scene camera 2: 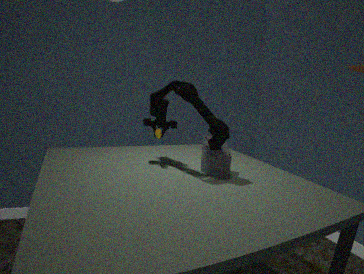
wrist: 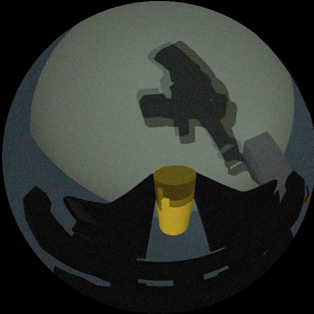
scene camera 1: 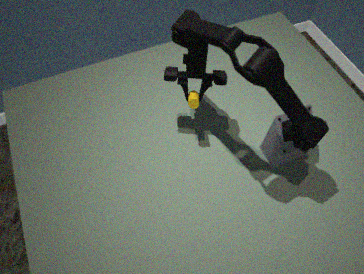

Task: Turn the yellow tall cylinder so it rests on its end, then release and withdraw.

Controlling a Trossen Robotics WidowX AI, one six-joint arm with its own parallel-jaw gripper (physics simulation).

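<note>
The yellow cylinder (scene camera 1: 193, 99) (scene camera 2: 158, 133) (wrist: 174, 210) is between the fingertips of my gripper (scene camera 1: 194, 97) (scene camera 2: 158, 131) (wrist: 172, 176), which is shut on it. In scene camera 2 the cylinder is held in the air, well above the table. In the wrist view one round end faces the camera's upper side and the body runs down between the two black fingers. In scene camera 1 it looks short, so its exact tilt is hard to tell. The gripper's shadow falls on the table apart from it.
The pale green table (scene camera 1: 125, 200) (scene camera 2: 125, 215) (wrist: 100, 75) lies below the arm. The grey arm base (scene camera 1: 275, 142) (scene camera 2: 216, 162) (wrist: 265, 155) stands on it, right of the gripper in both scene views. The table's far edge runs behind the gripper.
</note>
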